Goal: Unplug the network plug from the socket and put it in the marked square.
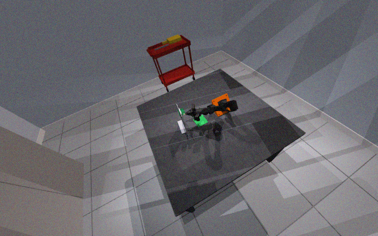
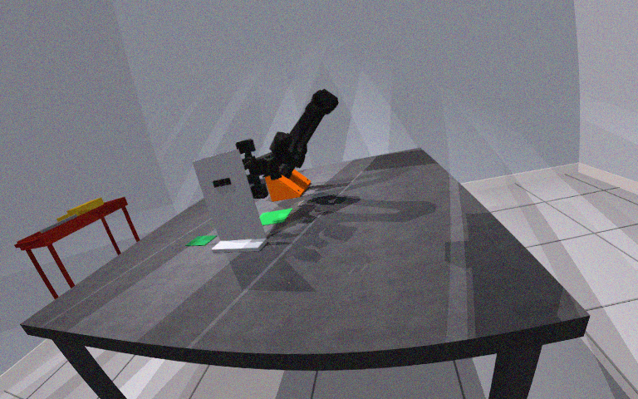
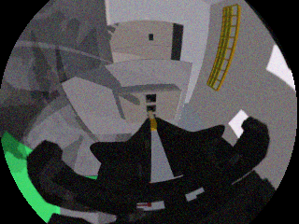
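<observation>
Now: gripper tip 190 mm above the green marked square, 130 mm past it and 30 mm to the right of it. From my gripper tip the other things lie so: grey upright panel 70 mm below, 50 mm ahead, 10 mm to the right.
</observation>
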